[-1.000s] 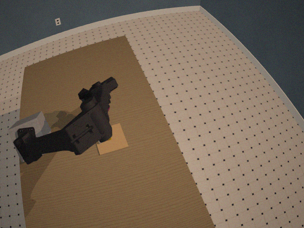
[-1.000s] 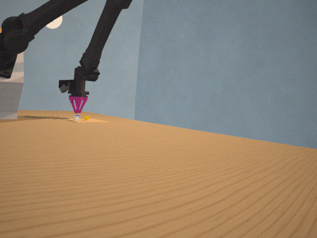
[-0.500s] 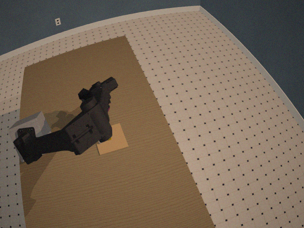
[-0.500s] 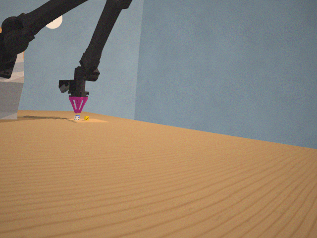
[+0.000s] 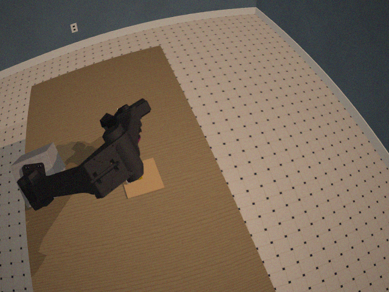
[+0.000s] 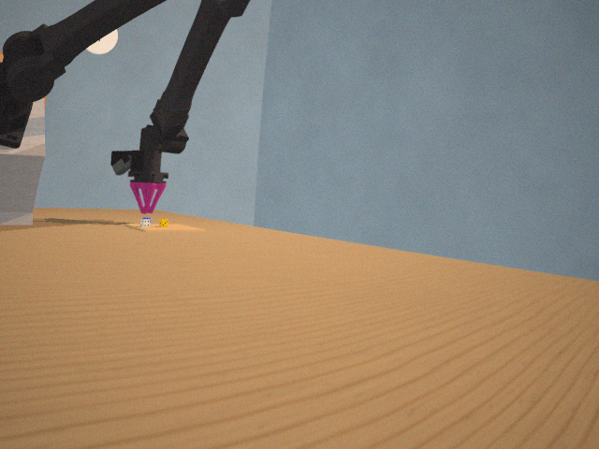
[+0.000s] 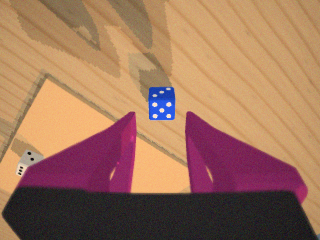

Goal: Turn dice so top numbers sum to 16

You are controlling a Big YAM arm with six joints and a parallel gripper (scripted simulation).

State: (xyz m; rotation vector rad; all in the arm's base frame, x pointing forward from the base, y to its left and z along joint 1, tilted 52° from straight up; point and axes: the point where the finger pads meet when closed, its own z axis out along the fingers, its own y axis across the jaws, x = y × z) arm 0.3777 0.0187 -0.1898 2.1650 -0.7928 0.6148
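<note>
The blue die lies 3 cm below my hand. The rest, counted from my hand: mat 1 cm ahead, 10 cm to the right, 3 cm below; white die 4 cm behind, 11 cm to the right, 2 cm below; yellow die 1 cm ahead, 10 cm to the right, 2 cm below.
</note>
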